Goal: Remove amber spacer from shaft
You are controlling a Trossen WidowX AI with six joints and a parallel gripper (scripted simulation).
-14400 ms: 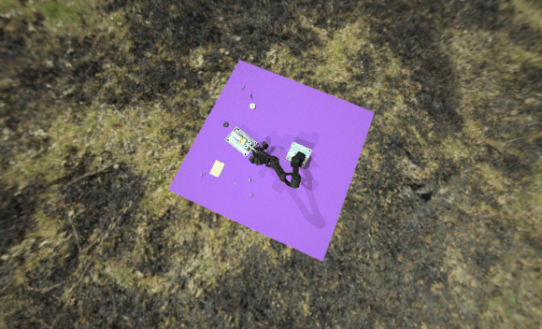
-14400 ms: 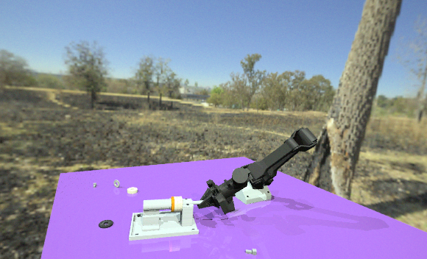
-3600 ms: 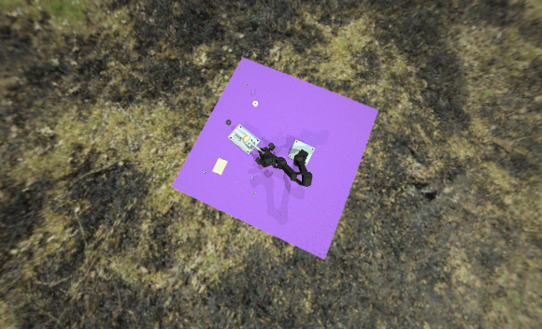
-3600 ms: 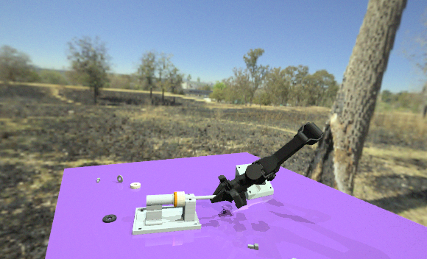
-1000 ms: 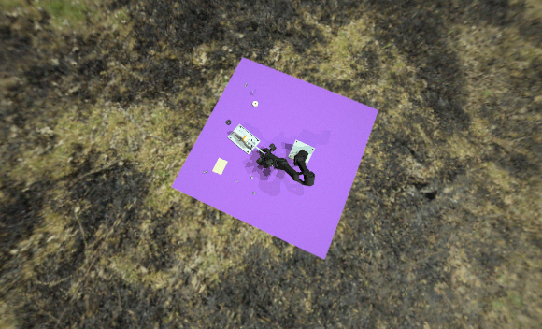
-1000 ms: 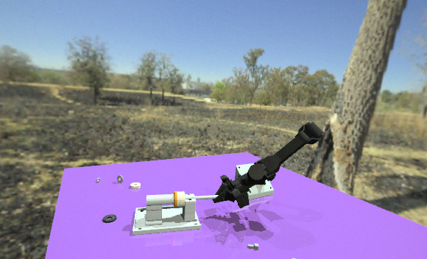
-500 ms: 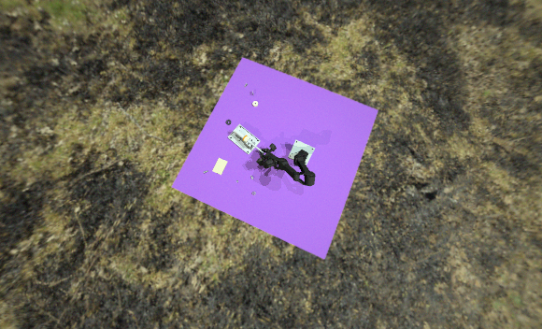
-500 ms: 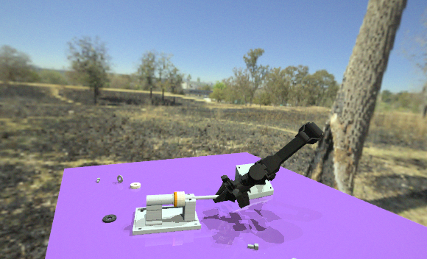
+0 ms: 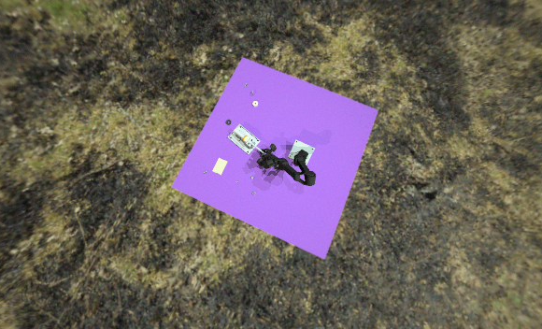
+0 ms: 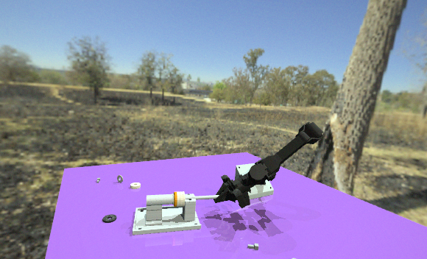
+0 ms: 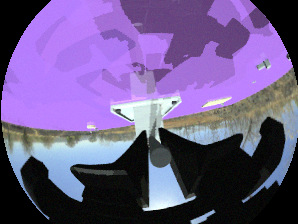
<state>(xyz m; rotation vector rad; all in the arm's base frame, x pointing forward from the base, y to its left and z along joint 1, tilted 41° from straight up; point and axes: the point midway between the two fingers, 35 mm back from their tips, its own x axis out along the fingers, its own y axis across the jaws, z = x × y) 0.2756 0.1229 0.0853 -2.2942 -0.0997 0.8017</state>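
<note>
Now: gripper tip 50 mm short of the steel shaft, 20 mm below it and 10 mm to the left of it. Also, from my gripper tip: black ring (370 mm ahead, 90 mm to the right, 60 mm below); amber spacer (150 mm ahead, 20 mm to the right, 20 mm above); pale yellow card (270 mm to the left, 220 mm ahead, 60 mm below).
</note>
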